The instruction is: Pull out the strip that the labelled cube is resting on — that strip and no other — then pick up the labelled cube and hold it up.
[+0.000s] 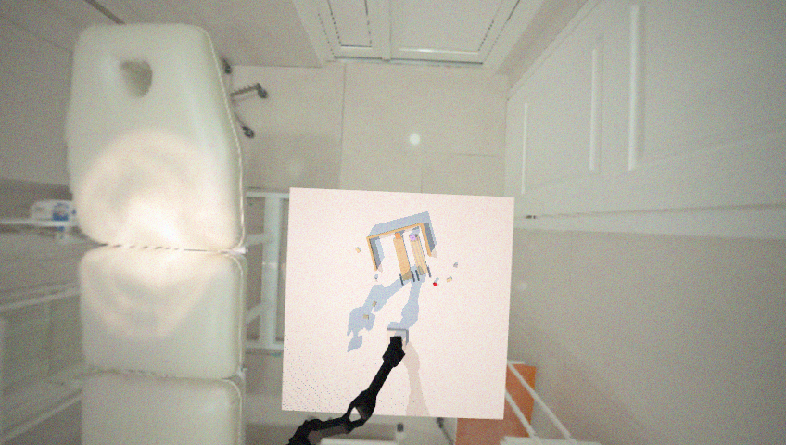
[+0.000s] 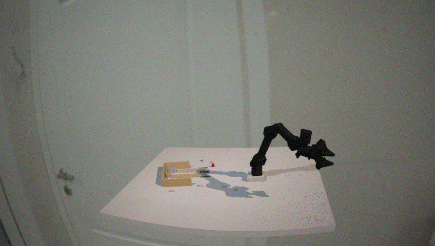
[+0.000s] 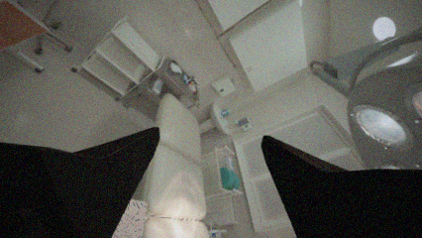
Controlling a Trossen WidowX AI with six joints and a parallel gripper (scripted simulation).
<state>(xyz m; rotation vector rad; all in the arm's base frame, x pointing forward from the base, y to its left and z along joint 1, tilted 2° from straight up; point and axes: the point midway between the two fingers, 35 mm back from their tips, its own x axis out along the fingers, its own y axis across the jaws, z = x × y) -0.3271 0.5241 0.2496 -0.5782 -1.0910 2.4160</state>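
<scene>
Now: gripper tip 65 cm short of the small red block, 79 cm to the left of it and 28 cm above it. From my gripper tip the other things lie so: strip (82 cm ahead, 62 cm to the right, 29 cm below); then small grey cylinder (75 cm ahead, 91 cm to the right, 29 cm below).
</scene>
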